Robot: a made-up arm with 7 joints.
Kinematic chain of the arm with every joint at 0, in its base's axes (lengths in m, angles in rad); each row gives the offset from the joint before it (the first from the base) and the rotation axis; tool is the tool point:
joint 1: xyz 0 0 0.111 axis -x
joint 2: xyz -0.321 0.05 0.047 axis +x
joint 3: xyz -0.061 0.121 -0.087 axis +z
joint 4: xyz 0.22 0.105 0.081 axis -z
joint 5: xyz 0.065 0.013 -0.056 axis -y
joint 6: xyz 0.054 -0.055 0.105 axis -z
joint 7: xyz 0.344 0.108 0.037 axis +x
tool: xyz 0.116 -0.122 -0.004
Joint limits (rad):
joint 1: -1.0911..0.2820
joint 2: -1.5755..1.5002
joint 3: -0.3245..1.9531
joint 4: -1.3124..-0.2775
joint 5: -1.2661..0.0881
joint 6: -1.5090..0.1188
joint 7: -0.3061..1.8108
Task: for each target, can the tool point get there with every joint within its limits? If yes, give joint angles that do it. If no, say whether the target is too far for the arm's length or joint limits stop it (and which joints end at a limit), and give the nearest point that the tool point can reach.
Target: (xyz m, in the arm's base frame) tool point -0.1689 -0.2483 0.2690
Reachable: no: joint limits stop it (at a limit: joint 1, joint 2, joint 3, joint 6, joint 7) | nearest point -0.2662 -0.4912 0.4748 | short by 0.333 m
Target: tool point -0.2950 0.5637 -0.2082
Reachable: yes | joints -0.5659 -0.9955 -0.1184 -0.9860 -0.4076 -1.0356 1.4968
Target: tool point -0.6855 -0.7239 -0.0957
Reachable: no: joint limits stop it (at a limit: joint 1, joint 2, joint 5, joint 6, joint 7) | nearest point -0.6855 -0.6013 -0.1319 | short by 0.128 m
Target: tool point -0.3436 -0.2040 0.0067
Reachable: no: joint limits stop it (at a limit: joint 1, joint 3, joint 4, joint 5, joint 6, joint 7) | nearest point -0.5137 -0.1244 0.0798 | short by 0.202 m
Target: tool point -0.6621 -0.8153 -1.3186
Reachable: no: too far | nearest point -0.5325 -0.4127 -0.7001 | short by 0.749 m
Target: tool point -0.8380 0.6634 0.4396
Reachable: yes | joints -0.8958 -0.4159 1.3978 -0.3928 -0.1052 -0.6563 1.3175
